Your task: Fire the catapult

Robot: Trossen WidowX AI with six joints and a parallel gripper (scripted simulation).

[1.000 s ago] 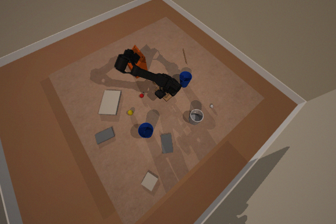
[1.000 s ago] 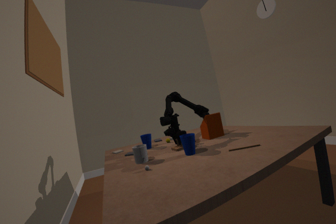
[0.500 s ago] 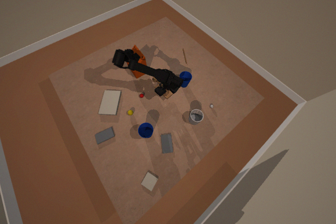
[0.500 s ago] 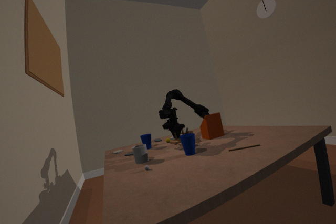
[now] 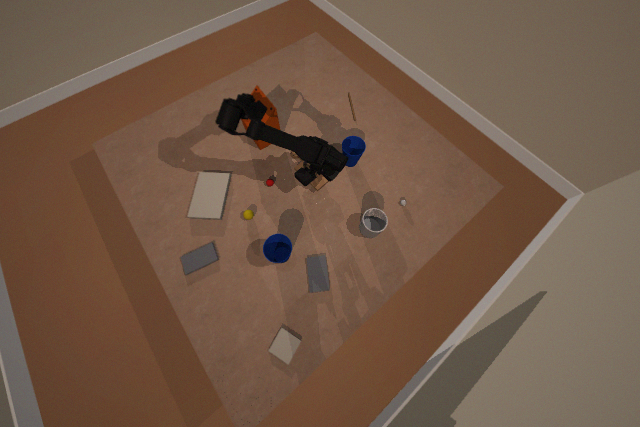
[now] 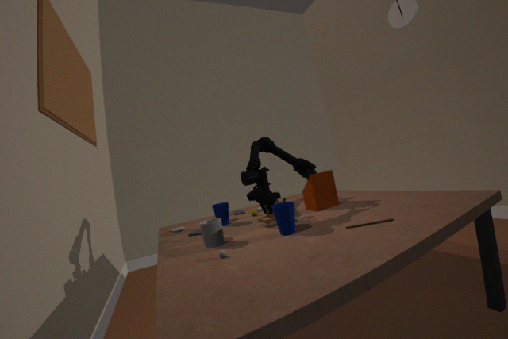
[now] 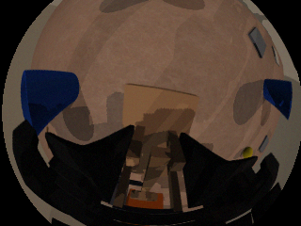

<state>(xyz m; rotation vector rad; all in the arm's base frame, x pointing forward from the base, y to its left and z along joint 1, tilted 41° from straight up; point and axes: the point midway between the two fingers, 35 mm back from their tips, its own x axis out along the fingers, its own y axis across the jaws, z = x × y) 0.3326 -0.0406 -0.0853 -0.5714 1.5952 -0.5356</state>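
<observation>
Now: gripper tip 16 cm to the left of the red ball, 12 cm past it and 4 cm above it. Also, from my gripper tip: yellow ball (30 cm to the right, 6 cm behind, 4 cm below); then white mug (28 cm ahead, 3 cm to the left, 3 cm below); then wooden catapult (7 cm behind, 2 cm above, 1 cm to the left).
</observation>
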